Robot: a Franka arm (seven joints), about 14 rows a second.
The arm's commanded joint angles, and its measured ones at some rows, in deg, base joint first. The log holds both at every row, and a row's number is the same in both.
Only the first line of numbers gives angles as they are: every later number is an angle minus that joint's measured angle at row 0.
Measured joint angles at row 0:
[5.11 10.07 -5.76 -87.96 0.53 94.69 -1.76]
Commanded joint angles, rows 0 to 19:
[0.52 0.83 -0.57 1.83 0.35 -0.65 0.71]
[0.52 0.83 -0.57 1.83 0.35 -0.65 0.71]
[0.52 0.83 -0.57 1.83 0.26 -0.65 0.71]
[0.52 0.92 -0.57 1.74 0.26 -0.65 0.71]
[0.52 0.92 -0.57 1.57 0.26 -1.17 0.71]
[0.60 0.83 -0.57 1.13 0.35 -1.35 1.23]
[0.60 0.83 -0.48 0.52 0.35 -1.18 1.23]
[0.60 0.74 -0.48 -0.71 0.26 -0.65 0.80]
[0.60 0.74 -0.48 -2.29 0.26 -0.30 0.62]
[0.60 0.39 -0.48 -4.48 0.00 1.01 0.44]
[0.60 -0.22 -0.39 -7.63 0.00 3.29 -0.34]
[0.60 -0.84 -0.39 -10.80 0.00 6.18 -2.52]
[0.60 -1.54 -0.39 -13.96 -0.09 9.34 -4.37]
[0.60 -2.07 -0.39 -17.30 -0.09 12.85 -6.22]
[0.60 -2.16 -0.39 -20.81 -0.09 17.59 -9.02]
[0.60 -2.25 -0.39 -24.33 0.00 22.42 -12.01]
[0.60 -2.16 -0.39 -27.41 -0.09 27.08 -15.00]
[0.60 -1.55 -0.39 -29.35 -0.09 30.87 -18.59]
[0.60 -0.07 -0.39 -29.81 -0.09 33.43 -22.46]
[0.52 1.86 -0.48 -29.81 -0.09 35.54 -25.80]
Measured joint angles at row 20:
[0.03 1.06 0.03 -27.83 -0.10 31.56 -19.80]
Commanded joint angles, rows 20 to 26:
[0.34 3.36 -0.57 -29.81 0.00 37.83 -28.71]
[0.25 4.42 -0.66 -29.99 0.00 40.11 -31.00]
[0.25 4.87 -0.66 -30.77 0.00 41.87 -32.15]
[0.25 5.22 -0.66 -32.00 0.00 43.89 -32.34]
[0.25 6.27 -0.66 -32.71 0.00 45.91 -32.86]
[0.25 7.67 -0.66 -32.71 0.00 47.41 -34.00]
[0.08 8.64 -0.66 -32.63 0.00 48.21 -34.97]
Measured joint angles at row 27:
[-0.04 7.57 -0.26 -31.54 -0.11 45.46 -32.45]
